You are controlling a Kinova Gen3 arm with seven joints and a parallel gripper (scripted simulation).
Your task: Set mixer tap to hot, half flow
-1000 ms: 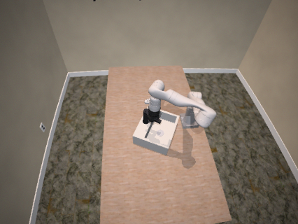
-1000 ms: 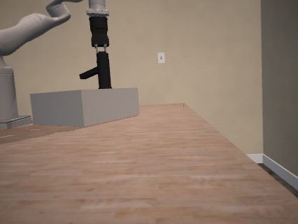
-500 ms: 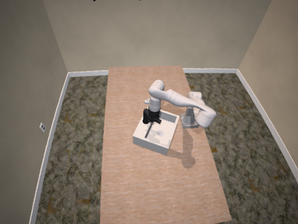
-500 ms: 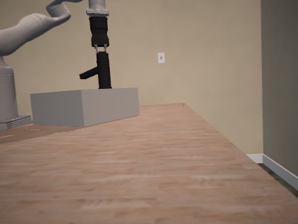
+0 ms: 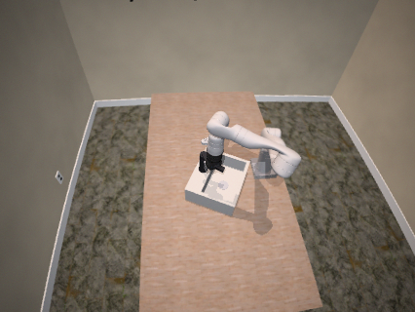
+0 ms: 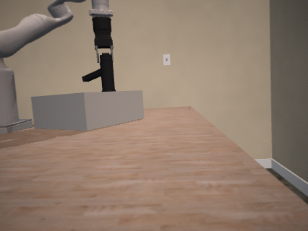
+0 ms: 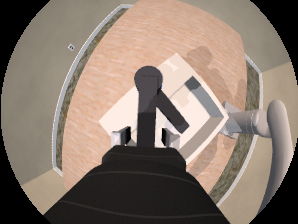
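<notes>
Right now my hand is 3 cm to the left of the lever and 1 cm short of it. Also, from my hand: white sink block: 23 cm below, 8 cm behind, 3 cm to the right; black mixer tap: 6 cm to the right, 4 cm below, 1 cm ahead.
</notes>
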